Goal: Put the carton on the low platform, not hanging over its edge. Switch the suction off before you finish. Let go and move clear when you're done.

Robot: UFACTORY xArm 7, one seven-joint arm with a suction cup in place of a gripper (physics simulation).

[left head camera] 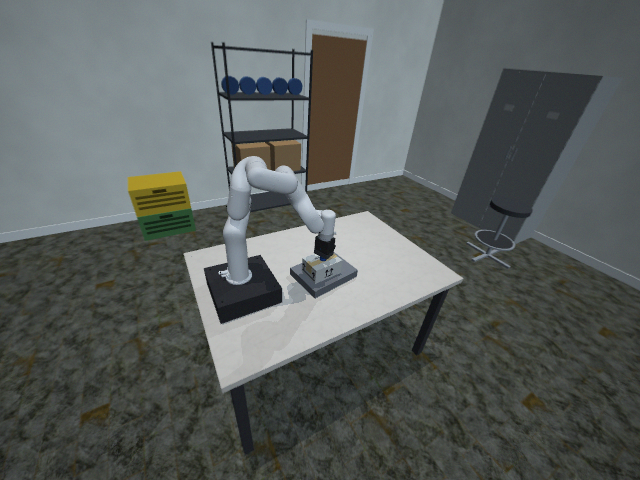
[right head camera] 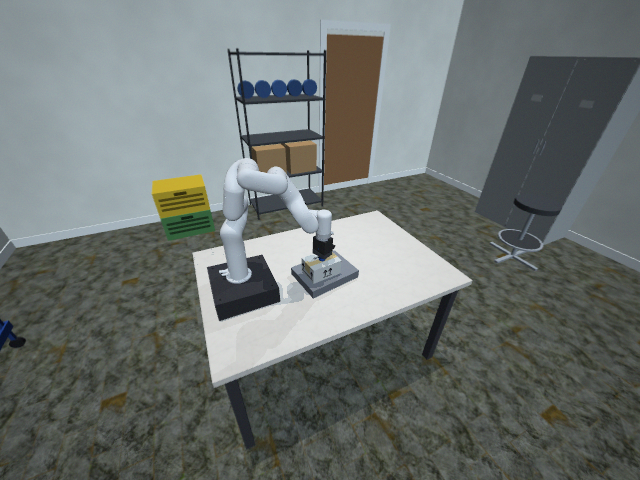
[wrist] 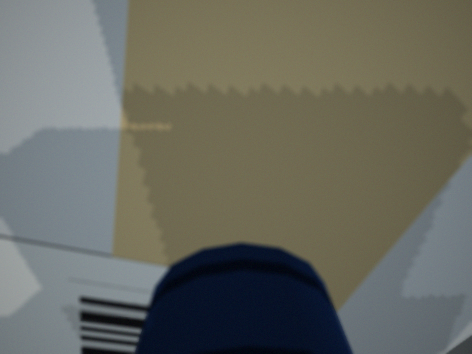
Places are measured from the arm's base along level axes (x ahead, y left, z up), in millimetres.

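Where they show: hand, its tool point: (left head camera: 322, 261) (right head camera: 321, 261) (wrist: 237, 259); arm's base, origin of its link: (left head camera: 239, 276) (right head camera: 239, 275).
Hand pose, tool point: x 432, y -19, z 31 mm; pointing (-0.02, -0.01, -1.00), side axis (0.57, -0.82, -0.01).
Observation:
Things, the pixels of their top centre, and the offset from my tool point. Level surfaces: height alone.
- white carton, centre of its top: (wrist: 225, 321) (right head camera: 321, 258) (left head camera: 322, 258) 15 mm up, 3 mm back, 1 mm left
- low grey platform, centre of its top: (right head camera: 324, 268) (left head camera: 324, 268) 84 mm down, 26 mm ahead, 32 mm left
- white table, height of its surface: 132 mm down
The white carton (left head camera: 327, 272) (right head camera: 326, 273) (wrist: 295, 175) with tan tape and arrow marks is upright over the low grey platform (left head camera: 333, 284) (right head camera: 333, 284). It appears to rest on the platform's top, within its edges, but its underside cannot be seen clearly. My gripper (left head camera: 323, 257) (right head camera: 322, 258) (wrist: 242, 300), a blue suction cup under a black block, is pressed on the carton's top, over the tape. In the wrist view the cup sits beside the barcode and hides part of the tape. The contact face of the cup is hidden.
The arm's black base block (left head camera: 248, 299) (right head camera: 248, 302) stands left of the platform on the white table (left head camera: 403, 258) (right head camera: 408, 258). A shelf rack (left head camera: 266, 135) (right head camera: 281, 136), yellow and green crates and a stool (left head camera: 510, 208) (right head camera: 536, 204) stand away from the table.

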